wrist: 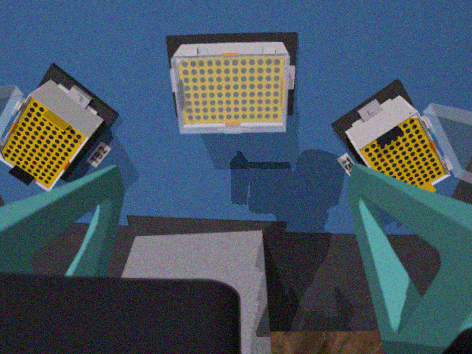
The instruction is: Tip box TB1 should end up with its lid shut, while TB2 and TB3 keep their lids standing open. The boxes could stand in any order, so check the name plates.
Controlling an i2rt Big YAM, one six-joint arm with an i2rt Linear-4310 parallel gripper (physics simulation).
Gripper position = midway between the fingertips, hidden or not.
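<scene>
You've got the gripper (235, 177) in the picture, and there's a clear lid (233, 93) too.
</scene>
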